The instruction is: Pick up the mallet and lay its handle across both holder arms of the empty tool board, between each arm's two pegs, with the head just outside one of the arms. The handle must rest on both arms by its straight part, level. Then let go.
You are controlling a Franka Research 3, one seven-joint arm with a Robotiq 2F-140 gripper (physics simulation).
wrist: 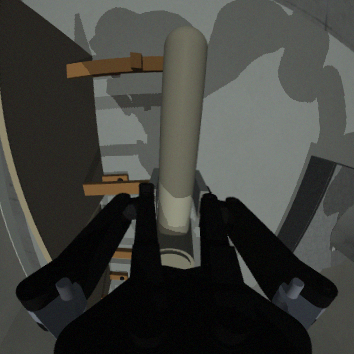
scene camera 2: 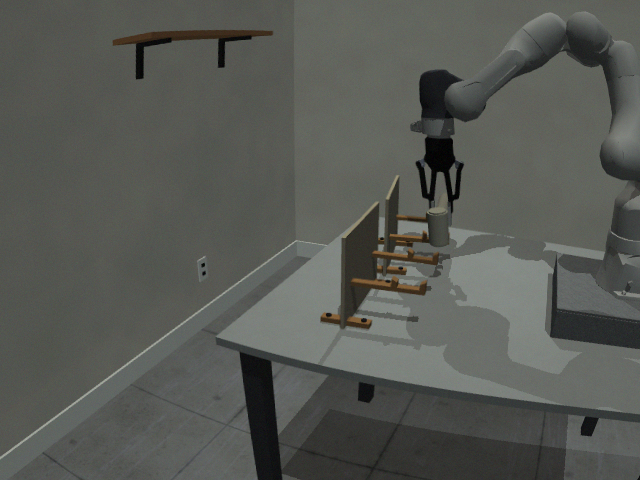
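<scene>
The mallet has a pale cylindrical head and a long, straight pale handle. My gripper is shut on the handle near the head, which hangs upright on the scene camera's side. The farther tool board has two orange arms. The mallet is at their outer ends. In the wrist view the handle covers the outer end of the far arm, inner peg visible. Whether the handle touches either arm cannot be told. No tool shows on either board.
The nearer board stands toward the scene camera, with two pegged arms sticking out. Both boards stand on the grey table. The robot's dark base block is at the right. A wall shelf is at the upper left.
</scene>
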